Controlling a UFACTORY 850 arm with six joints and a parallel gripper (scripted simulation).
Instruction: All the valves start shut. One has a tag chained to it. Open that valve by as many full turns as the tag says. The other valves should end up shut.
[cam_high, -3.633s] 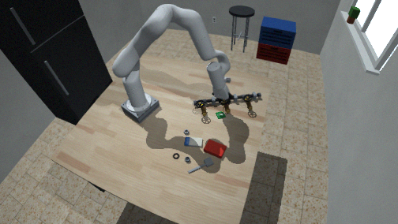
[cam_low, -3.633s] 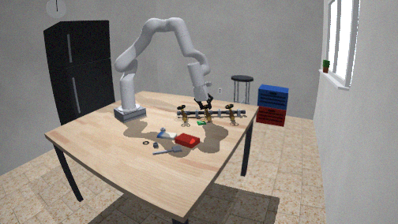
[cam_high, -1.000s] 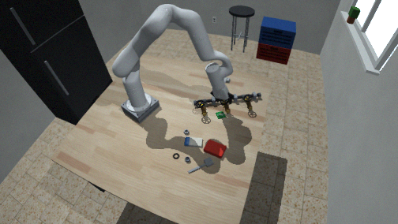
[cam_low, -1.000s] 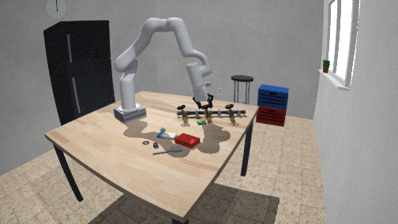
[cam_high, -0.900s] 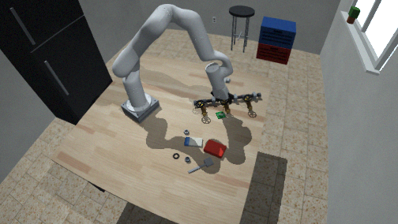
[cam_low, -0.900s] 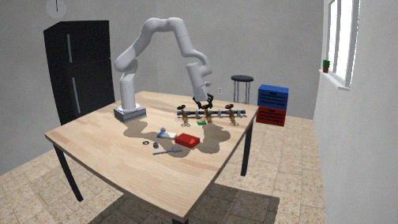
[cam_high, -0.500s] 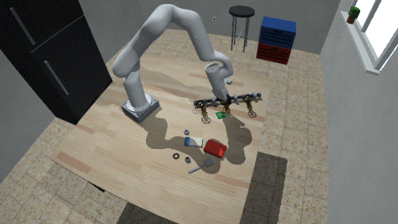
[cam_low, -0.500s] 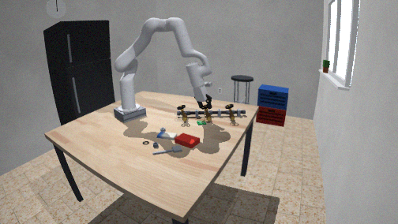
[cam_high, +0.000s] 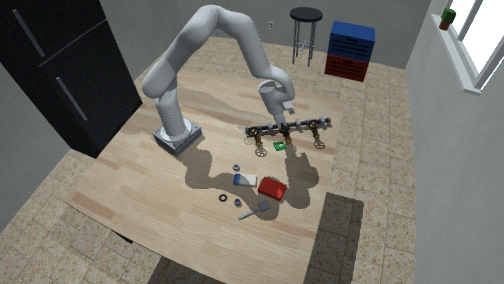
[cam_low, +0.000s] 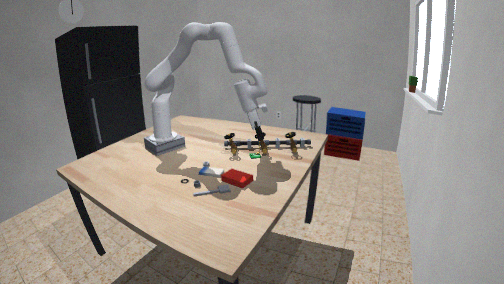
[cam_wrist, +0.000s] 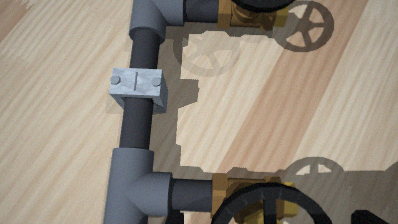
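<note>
My gripper is now 3 cm past the green tag, 5 cm to the left of it and 10 cm above it. Also, from my hand: grey scraper (6 cm behind, 44 cm to the right, 10 cm below); red box (1 cm behind, 33 cm to the right, 9 cm below); white block (15 cm behind, 30 cm to the right, 10 cm below).
</note>
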